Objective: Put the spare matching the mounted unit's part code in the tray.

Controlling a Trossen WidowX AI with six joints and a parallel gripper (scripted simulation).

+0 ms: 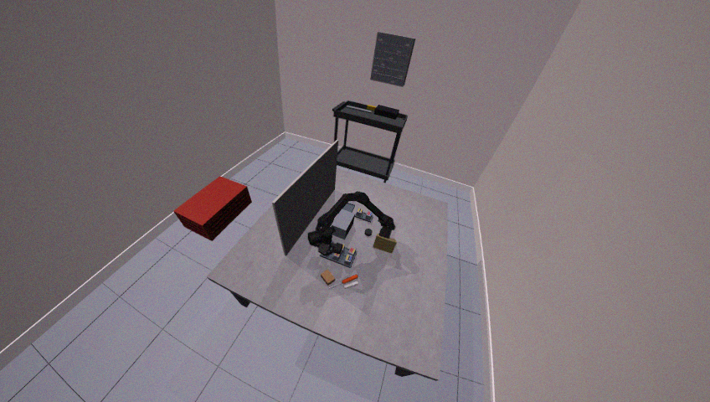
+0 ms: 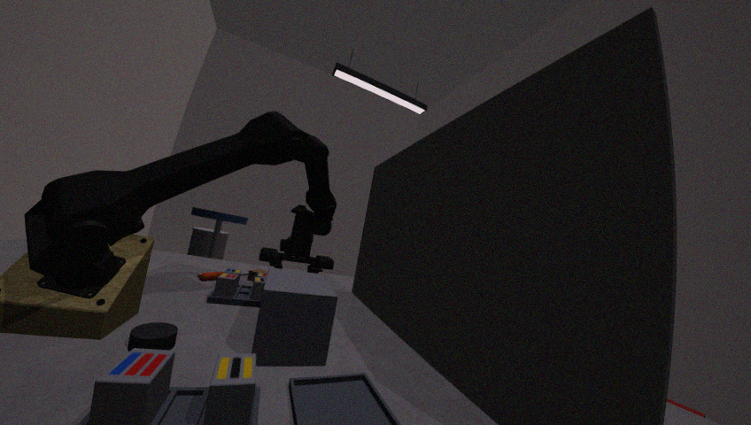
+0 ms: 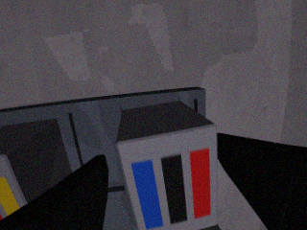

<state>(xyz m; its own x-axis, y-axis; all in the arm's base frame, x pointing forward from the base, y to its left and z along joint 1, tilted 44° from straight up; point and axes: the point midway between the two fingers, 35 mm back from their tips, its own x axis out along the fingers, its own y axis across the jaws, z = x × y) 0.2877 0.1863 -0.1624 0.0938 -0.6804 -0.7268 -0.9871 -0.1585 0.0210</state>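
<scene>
Right now my gripper tip is 410 mm to the left of the tray, 60 mm short of it and 10 mm above it. Also, from my gripper tip: brown block (140 mm to the left, 90 mm behind); then upright partition (230 mm ahead, 220 mm to the right, 210 mm above); then mounted unit (220 mm to the right, 30 mm above).
</scene>
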